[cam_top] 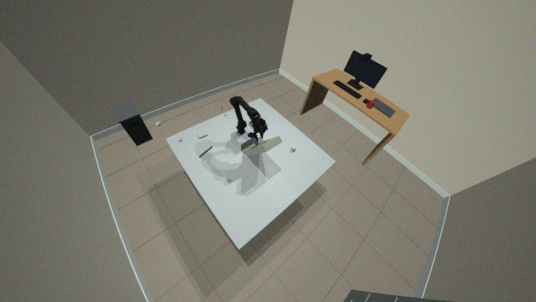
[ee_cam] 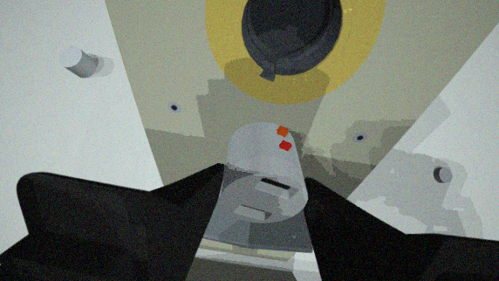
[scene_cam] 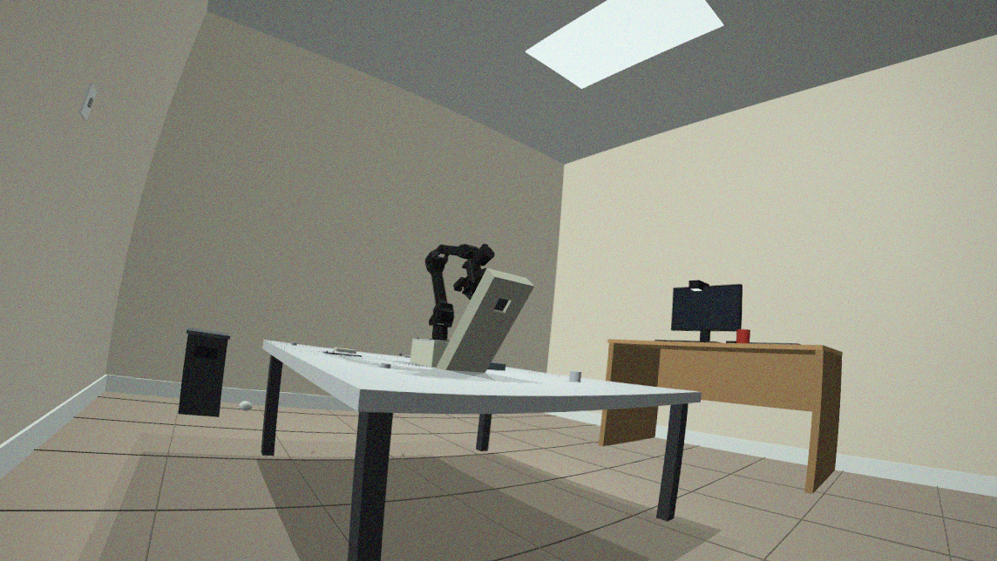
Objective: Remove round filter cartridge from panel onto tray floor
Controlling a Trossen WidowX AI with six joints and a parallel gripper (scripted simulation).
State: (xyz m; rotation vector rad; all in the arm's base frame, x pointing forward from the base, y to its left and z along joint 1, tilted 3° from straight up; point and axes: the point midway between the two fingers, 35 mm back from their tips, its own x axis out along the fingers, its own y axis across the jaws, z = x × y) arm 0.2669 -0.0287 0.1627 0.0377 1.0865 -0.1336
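Now: the grey square tray 30 cm behind my gripper tip, 32 cm to the left of it and 24 cm below it. From my gripper tip the other things lie so: grey round filter cartridge right at my gripper tip; then small beige block 59 cm behind, 24 cm to the right, 24 cm below.
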